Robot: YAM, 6 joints.
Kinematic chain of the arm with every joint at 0, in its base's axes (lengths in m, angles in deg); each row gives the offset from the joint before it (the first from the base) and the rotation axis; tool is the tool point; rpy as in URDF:
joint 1: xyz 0 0 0.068 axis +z
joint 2: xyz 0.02 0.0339 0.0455 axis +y
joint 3: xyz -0.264 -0.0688 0 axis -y
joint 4: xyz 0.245 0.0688 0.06 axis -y
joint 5: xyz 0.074 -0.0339 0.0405 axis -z
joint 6: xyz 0.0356 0 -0.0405 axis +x
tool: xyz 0 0 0 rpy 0 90 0
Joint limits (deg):
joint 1: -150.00..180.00
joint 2: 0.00..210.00
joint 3: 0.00..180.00
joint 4: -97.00..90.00
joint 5: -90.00..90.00
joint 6: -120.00..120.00
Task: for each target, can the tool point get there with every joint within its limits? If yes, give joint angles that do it. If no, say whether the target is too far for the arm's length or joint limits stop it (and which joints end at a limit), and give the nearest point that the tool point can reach.
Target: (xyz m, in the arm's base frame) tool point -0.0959 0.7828 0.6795
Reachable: no: too far | nearest point -0.0637 0.5201 0.4846 | short by 0.329 m
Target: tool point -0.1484 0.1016 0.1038
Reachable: yes | joints 141.49 80.49 26.33 -29.99 -21.21 -97.01
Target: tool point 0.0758 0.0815 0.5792
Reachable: yes | joints 30.88 65.17 116.48 -52.96 -60.57 -82.15
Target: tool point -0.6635 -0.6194 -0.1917
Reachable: no: too far | nearest point -0.4472 -0.4175 -0.0900 | short by 0.313 m
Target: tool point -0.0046 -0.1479 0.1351
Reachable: yes | joints -104.25 64.47 19.78 -31.16 -63.84 71.55
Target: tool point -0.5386 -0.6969 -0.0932
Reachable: no: too far | nearest point -0.3844 -0.4973 -0.0326 | short by 0.259 m
